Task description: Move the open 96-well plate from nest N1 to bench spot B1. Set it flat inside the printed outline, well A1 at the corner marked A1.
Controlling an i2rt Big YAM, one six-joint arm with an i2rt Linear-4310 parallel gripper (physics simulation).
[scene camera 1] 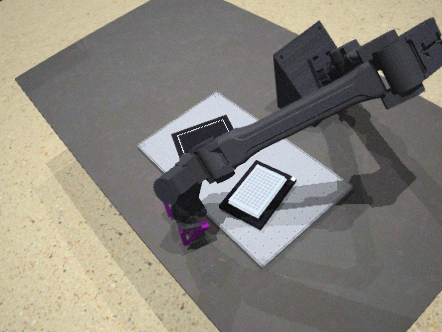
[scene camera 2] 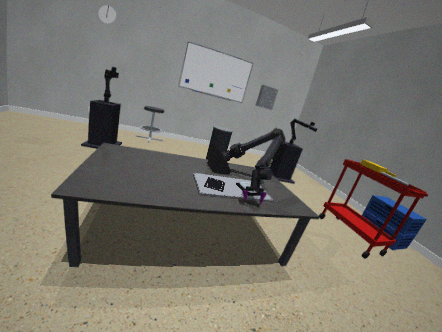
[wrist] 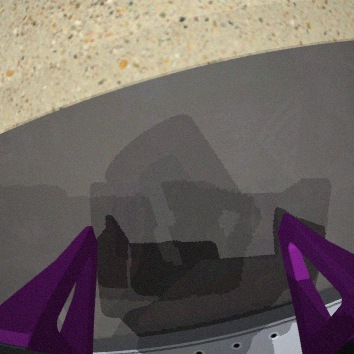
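Pixels of known places: gripper, fingertip midpoint: [scene camera 1: 178, 230] [scene camera 2: 252, 203] [wrist: 189, 230]; arm's base, link origin: [scene camera 1: 325, 74] [scene camera 2: 222, 158].
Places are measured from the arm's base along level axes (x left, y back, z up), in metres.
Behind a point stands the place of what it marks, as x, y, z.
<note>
The white 96-well plate [scene camera 1: 258, 191] @(0.157, -0.363, -0.060) lies in the black nest [scene camera 1: 242, 214] @(0.181, -0.428, -0.068) on the light perforated board [scene camera 1: 262, 250] @(0.280, -0.446, -0.079) [scene camera 2: 201, 188] @(-0.196, -0.461, -0.079) [wrist: 255, 345] @(0.087, -0.476, -0.079). A small white mark sits at one nest corner. A dark patch with a white printed outline [scene camera 1: 201, 128] @(-0.134, -0.348, -0.077) lies at the board's other end, partly hidden by the arm; the dark patch [scene camera 2: 214, 184] @(-0.101, -0.373, -0.078) also shows in scene camera 2. No A1 lettering is readable. My gripper [scene camera 1: 178, 230] @(0.117, -0.570, -0.073) [scene camera 2: 253, 202] @(0.117, -0.570, -0.073) [wrist: 189, 230] @(0.117, -0.570, -0.073) is open and empty, with purple fingers pointing down over the table just off the board's front edge, apart from the plate.
The dark table [scene camera 1: 100, 100] @(-0.501, -0.529, -0.092) [scene camera 2: 140, 180] @(-0.567, -0.465, -0.093) [wrist: 200, 100] @(0.102, -0.631, -0.092) ends a little beyond the gripper, with speckled floor past its edge. The arm's forearm [scene camera 1: 300, 110] @(0.267, -0.319, 0.256) reaches over the board. A dark upright block [scene camera 2: 219, 150] @(-0.071, -0.116, 0.094) stands behind the board. A red cart [scene camera 2: 350, 222] stands right of the table.
</note>
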